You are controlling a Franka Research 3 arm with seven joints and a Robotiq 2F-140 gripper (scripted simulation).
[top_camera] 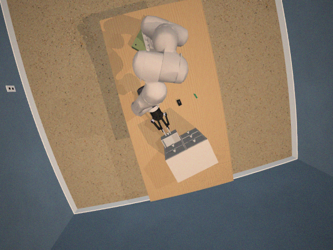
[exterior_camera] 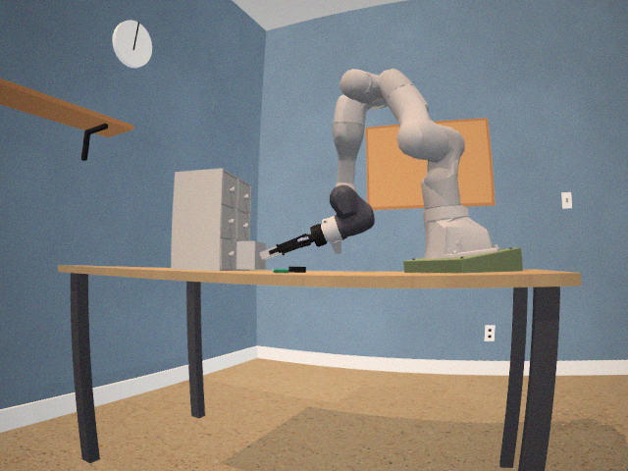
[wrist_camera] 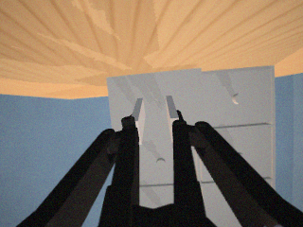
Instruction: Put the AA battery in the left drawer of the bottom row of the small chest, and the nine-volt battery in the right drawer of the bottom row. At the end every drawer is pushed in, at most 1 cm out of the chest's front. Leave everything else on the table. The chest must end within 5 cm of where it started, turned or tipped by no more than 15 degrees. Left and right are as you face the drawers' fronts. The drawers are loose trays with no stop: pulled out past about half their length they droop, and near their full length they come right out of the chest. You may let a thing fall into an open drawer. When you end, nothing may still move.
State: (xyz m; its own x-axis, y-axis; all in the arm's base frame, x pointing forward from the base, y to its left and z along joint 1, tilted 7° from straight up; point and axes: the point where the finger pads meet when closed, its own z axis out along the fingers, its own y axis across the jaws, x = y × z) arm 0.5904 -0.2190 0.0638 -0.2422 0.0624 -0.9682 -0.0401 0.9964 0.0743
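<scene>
Right now my hand is 14 cm past the black nine-volt battery, 18 cm to the right of it and 6 cm above it. Also, from my hand: red AA battery 19 cm ahead, 11 cm to the left, 5 cm below; green AA battery 14 cm behind, 32 cm to the left, 6 cm below.
</scene>
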